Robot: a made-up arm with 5 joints.
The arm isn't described. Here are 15 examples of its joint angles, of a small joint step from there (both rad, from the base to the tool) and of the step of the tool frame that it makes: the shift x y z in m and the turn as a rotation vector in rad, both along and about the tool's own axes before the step.
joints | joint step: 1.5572 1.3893 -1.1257 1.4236 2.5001 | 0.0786 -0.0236 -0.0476 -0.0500 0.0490
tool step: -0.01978 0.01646 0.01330 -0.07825 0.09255 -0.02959
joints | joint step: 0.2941 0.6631 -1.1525 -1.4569 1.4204 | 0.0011 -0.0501 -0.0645 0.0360 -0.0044
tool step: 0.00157 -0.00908 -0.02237 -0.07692 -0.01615 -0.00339
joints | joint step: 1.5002 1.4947 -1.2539 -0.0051 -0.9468 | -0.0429 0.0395 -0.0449 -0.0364 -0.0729
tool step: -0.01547 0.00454 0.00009 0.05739 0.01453 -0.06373
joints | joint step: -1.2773 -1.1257 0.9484 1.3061 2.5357 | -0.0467 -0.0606 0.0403 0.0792 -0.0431
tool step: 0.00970 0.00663 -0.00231 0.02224 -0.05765 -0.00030
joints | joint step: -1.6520 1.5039 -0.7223 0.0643 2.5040 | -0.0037 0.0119 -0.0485 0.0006 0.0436
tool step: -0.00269 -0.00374 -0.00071 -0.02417 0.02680 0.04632
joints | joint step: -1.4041 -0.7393 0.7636 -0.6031 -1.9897 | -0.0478 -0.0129 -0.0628 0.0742 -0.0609
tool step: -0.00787 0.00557 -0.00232 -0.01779 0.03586 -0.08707
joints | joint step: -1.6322 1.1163 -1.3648 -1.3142 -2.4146 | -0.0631 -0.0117 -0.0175 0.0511 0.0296
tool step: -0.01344 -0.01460 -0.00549 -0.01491 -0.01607 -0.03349
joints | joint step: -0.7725 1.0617 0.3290 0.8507 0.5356 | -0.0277 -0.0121 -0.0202 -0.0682 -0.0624
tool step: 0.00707 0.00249 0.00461 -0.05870 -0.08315 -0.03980
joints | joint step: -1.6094 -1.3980 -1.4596 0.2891 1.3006 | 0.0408 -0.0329 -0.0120 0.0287 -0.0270
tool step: 0.01546 -0.00711 0.00320 -0.00407 -0.03786 -0.00515
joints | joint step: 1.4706 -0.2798 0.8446 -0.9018 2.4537 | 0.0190 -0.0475 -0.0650 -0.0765 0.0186
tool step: -0.01707 -0.01144 -0.00121 -0.11274 0.15267 0.02650
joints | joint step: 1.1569 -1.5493 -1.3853 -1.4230 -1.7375 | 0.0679 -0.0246 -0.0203 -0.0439 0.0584
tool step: -0.02047 0.00188 -0.00943 0.08338 0.03681 -0.00632
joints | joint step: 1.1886 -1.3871 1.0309 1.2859 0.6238 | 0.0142 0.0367 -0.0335 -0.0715 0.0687
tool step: 0.00727 -0.00479 0.00275 -0.04638 -0.05093 0.05759
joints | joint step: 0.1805 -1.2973 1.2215 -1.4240 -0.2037 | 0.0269 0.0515 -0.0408 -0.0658 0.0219
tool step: -0.00199 -0.00037 -0.00680 0.01204 -0.05378 0.04877
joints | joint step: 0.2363 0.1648 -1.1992 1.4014 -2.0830 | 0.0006 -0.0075 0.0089 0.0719 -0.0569
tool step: 0.00180 -0.00264 0.00128 -0.06064 -0.04121 -0.05711
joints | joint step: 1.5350 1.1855 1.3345 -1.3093 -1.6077 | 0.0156 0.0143 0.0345 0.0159 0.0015
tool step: 0.00210 -0.00492 0.00348 -0.06404 -0.01049 -0.01327
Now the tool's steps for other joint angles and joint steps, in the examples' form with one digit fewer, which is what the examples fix.
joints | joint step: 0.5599 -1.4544 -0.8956 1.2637 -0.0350 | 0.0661 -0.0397 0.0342 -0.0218 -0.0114
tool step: -0.0013 0.0146 0.0074 -0.0274 -0.0299 0.0475
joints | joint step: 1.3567 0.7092 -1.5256 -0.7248 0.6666 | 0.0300 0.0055 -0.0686 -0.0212 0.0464
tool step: 0.0036 -0.0113 -0.0039 -0.0501 -0.0678 0.0764
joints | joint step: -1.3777 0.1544 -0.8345 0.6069 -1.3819 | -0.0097 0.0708 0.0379 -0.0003 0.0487
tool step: -0.0055 -0.0216 -0.0183 -0.1054 0.0273 0.0485
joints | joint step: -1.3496 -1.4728 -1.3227 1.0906 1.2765 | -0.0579 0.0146 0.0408 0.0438 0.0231
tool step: -0.0175 0.0034 -0.0082 0.0922 0.0369 -0.0346
